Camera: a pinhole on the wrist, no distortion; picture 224 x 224 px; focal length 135.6 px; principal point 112.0 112.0 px. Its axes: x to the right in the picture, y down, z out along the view. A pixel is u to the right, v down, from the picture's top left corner.
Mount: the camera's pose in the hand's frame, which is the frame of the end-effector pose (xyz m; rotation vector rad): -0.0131 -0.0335 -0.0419 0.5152 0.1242 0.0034
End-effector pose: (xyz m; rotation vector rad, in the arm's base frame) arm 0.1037 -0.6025 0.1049 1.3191 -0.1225 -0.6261
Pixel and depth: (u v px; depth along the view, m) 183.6 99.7 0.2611
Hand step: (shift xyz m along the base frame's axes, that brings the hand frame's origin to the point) -0.0019 -0.2300 -0.1631
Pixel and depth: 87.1 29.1 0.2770
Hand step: -0.1945 -0.1216 -0.2541
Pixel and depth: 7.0 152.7 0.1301
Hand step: -0.1474 -0.0475 -0.0096
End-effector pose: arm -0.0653 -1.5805 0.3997 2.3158 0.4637 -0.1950
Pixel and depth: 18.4 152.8 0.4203
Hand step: -0.2828 -0.2717 -0.3176
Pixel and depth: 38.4 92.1 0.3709
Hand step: -0.2616 -0.0654 -0.3238
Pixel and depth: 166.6 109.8 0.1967
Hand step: 0.0316 0.0259 -0.1920
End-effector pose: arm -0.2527 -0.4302 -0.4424 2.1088 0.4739 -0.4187
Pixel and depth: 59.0 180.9 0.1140
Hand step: -0.0666 -0.0620 -0.0573
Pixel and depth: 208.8 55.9 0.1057
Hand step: 0.0032 0.0593 -0.1296
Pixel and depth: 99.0 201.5 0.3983
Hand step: -0.0478 -0.3637 -0.2348
